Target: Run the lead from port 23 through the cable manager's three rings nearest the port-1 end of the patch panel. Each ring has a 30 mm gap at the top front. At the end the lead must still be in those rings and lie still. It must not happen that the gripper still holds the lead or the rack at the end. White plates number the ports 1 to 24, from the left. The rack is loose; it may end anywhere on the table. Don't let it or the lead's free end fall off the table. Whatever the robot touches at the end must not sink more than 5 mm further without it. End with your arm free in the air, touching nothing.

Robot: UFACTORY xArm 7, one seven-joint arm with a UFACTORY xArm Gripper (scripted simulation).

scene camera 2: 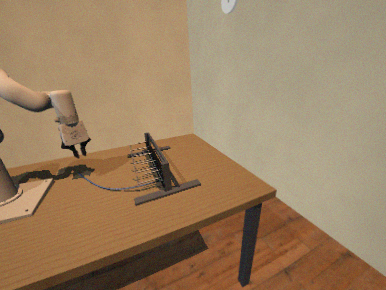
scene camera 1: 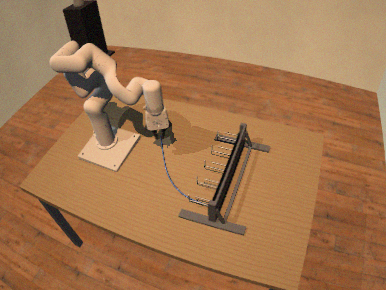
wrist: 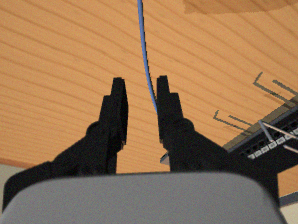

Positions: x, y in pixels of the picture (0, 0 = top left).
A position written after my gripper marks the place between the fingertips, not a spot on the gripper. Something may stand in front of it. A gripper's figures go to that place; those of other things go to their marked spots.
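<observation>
My gripper [scene camera 2: 81, 156], 94 cm from the lens. Rack [scene camera 2: 163, 170], 68 cm from the lens.
</observation>
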